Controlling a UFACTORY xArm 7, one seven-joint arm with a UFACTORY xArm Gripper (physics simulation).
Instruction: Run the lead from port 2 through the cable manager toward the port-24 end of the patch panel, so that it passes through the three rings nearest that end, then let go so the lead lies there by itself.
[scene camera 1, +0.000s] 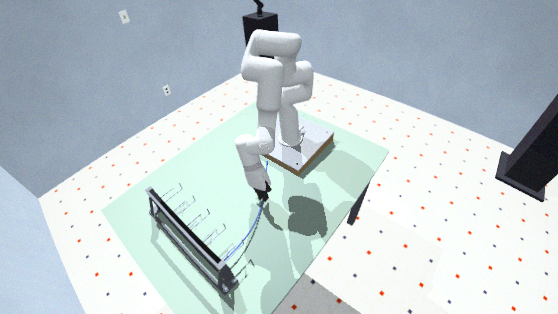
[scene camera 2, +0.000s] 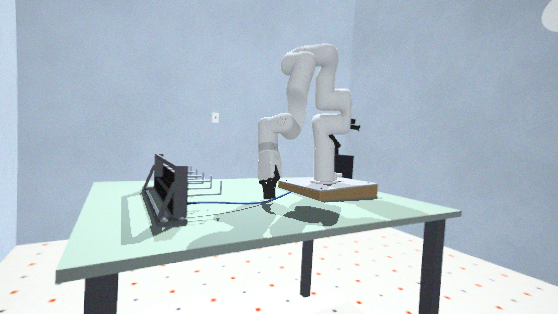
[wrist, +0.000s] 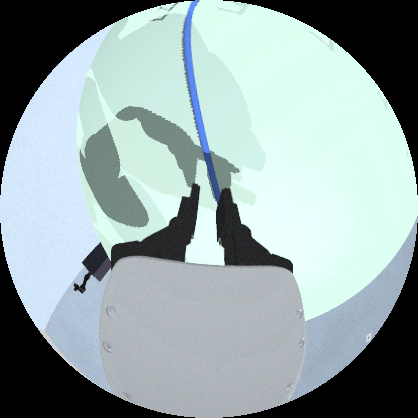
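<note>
The blue lead (scene camera 1: 255, 226) (scene camera 2: 227, 203) (wrist: 188, 55) leaves the near end of the patch panel (scene camera 1: 186, 226) (scene camera 2: 180, 192) and curves across the table, past the gripper toward the robot base. The gripper (scene camera 1: 263, 196) (scene camera 2: 269, 196) (wrist: 211, 188) points down low over the lead. Its fingers are partly closed, with a gap wider than the lead. In the wrist view the lead runs to the right fingertip and is hidden there. Thin wire rings stick out from the panel; one ring (scene camera 2: 221, 188) stands near its near end. Whether the lead passes through any ring cannot be told.
The panel stands on the green table (scene camera 1: 135, 200) (scene camera 2: 400, 205). The arm's base plate (scene camera 1: 316, 131) (scene camera 2: 350, 192) lies behind the gripper. A black pedestal (scene camera 1: 260, 25) stands beyond the table. The arm's shadow falls beside the gripper.
</note>
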